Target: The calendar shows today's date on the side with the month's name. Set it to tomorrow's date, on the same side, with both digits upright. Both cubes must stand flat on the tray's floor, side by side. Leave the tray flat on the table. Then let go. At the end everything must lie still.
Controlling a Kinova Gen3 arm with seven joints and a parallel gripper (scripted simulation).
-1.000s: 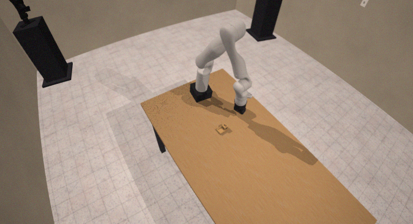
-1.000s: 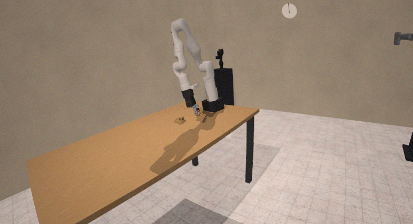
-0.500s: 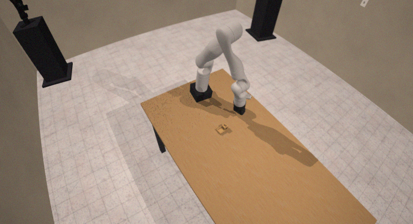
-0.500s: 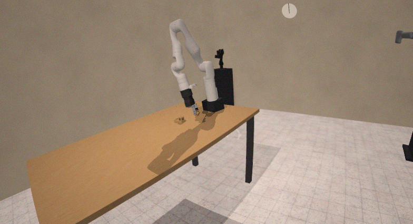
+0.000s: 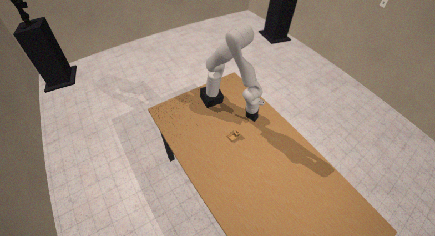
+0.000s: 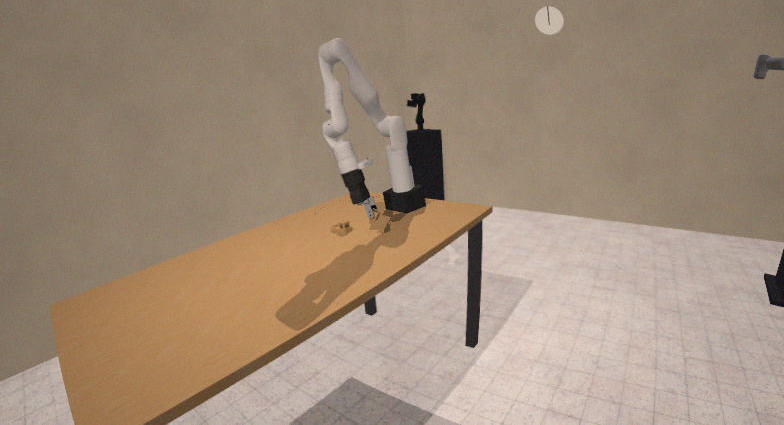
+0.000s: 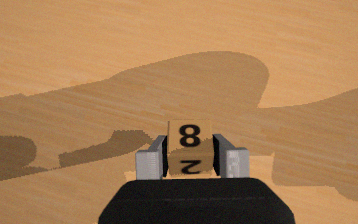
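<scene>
Right now the wooden date cube is 1 cm below my hand. Round my hand: wooden tray (15 cm to the right, 9 cm below, 4 cm ahead).
</scene>
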